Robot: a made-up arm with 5 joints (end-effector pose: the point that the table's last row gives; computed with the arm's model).
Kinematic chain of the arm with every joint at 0, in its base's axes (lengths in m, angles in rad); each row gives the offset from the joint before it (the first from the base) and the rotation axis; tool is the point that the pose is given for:
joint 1: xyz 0 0 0.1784 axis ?
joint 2: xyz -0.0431 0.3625 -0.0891 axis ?
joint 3: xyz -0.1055 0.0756 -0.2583 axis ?
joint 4: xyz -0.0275 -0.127 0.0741 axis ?
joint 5: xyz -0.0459 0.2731 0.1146 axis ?
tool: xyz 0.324 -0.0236 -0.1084
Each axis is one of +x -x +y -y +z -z.
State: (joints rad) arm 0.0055 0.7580 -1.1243 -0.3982 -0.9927
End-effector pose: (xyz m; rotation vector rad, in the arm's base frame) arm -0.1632 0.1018 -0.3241 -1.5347 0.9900 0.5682
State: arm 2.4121 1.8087 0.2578 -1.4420 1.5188
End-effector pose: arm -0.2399 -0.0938 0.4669 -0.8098 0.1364 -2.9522
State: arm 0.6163 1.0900 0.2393 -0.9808 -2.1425
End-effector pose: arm -0.6201 0.0069 0.1602 -1.5782 1.4640 -1.9961
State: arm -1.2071 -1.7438 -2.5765 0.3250 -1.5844
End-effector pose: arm 0.1632 0.6893 0.0248 -1.8331 -1.5942 0.9843
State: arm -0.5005 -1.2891 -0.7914 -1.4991 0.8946
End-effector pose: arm -0.1855 0.8582 0.2402 -0.2008 -2.1672 0.2102
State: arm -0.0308 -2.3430 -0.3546 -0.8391 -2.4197
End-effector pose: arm -0.5262 0.6603 0.3149 0.5771 1.5077 1.5767
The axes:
joint 1: +y
joint 2: -x
joint 3: -z
joint 4: +x
joint 5: -y

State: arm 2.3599 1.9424 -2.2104 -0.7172 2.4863
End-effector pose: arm 0.3428 0.4370 0.1876 2.3394 1.4624 -0.7611
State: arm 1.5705 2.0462 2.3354 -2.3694 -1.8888
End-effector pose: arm -0.4794 -0.1130 0.4355 0.4924 0.7462 2.7826
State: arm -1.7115 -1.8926 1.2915 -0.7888 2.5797
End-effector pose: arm -0.3670 0.3121 0.2041 0.9403 -2.5957 -0.8775
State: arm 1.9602 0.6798 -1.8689 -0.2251 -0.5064
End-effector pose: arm -0.3632 0.2838 0.6264 1.0222 1.7663 2.3729
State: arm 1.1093 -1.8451 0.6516 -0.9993 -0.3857
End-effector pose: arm -0.0814 0.8258 0.1947 0.8701 2.0555 -0.4564
